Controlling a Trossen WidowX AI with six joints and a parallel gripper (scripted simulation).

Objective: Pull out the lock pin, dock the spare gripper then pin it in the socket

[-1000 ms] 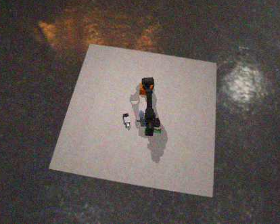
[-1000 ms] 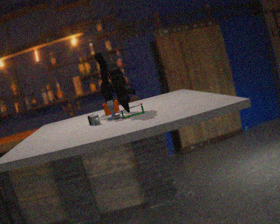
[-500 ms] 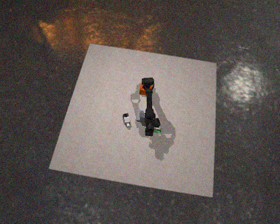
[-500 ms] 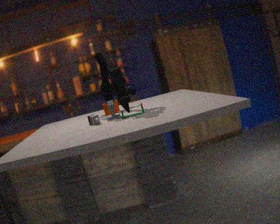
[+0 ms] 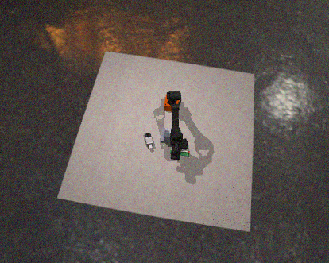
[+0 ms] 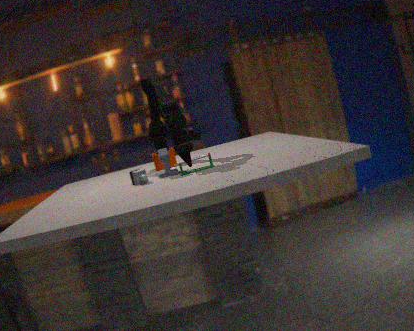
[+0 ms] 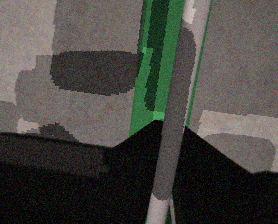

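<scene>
My gripper tip is 1 cm past the green pin cradle and 2 cm to the right of it. Also, from my gripper tip: mount (9 cm behind, 11 cm to the right, 3 cm above); spare gripper (1 cm behind, 21 cm to the right).
</scene>
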